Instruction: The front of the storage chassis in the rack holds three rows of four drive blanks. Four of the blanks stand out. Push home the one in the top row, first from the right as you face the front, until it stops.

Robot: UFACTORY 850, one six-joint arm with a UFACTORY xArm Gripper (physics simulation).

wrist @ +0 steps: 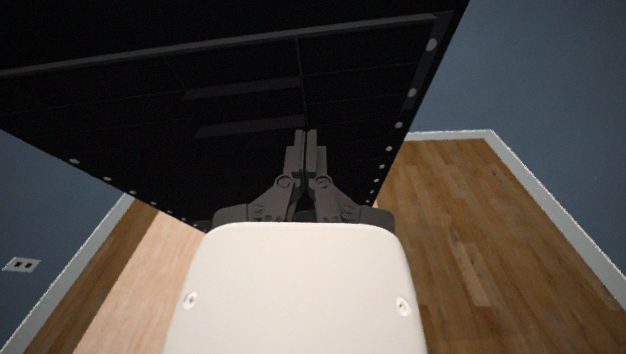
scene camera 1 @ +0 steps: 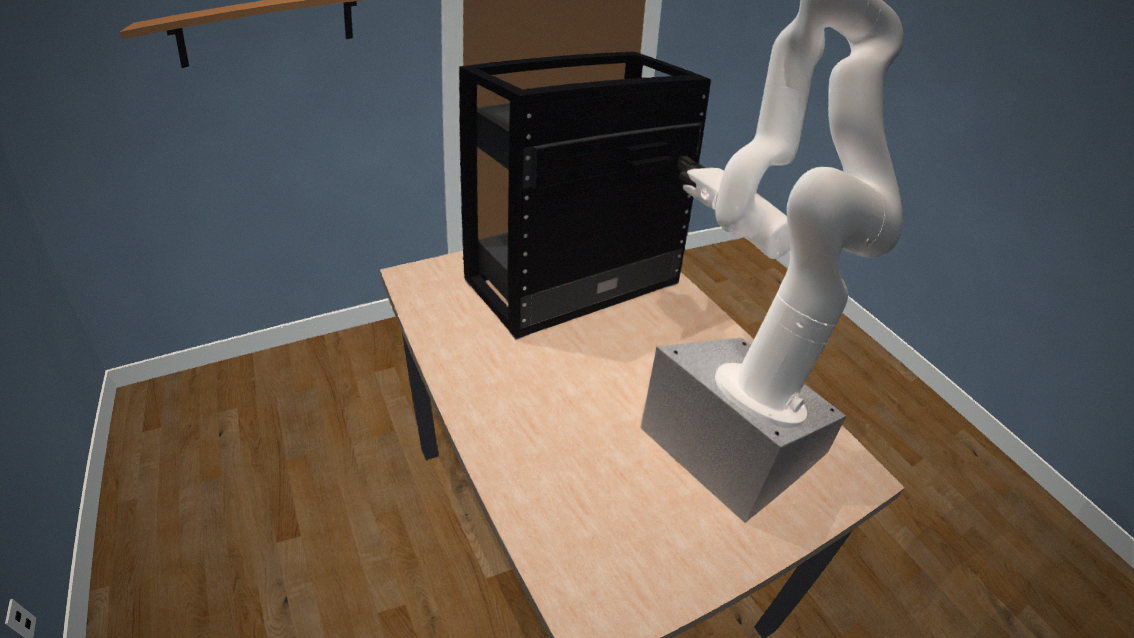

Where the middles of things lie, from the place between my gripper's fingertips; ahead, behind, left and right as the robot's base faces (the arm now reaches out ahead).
Now: hand 22 cm short of the black rack (scene camera 1: 597, 215), 13 cm above it and 10 cm to the right of it.
